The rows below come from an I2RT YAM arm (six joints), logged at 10 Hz.
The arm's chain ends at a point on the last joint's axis. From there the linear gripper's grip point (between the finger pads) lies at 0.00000 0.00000 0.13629 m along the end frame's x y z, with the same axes.
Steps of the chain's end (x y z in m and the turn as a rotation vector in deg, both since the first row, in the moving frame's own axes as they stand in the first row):
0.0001, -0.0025, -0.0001, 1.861, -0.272, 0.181
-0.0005, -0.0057, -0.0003, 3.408, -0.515, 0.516
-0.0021, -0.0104, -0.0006, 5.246, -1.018, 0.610
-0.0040, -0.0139, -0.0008, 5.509, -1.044, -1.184
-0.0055, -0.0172, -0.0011, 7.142, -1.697, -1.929
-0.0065, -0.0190, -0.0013, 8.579, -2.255, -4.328
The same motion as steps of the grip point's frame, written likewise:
-0.0005, -0.0069, -0.0002, 1.861, -0.272, 0.181
-0.0017, -0.0138, -0.0005, 3.408, -0.515, 0.516
-0.0045, -0.0229, -0.0012, 5.246, -1.018, 0.610
-0.0066, -0.0270, -0.0015, 5.509, -1.044, -1.184
-0.0098, -0.0341, -0.0022, 7.142, -1.697, -1.929
-0.0126, -0.0391, -0.0029, 8.579, -2.255, -4.328

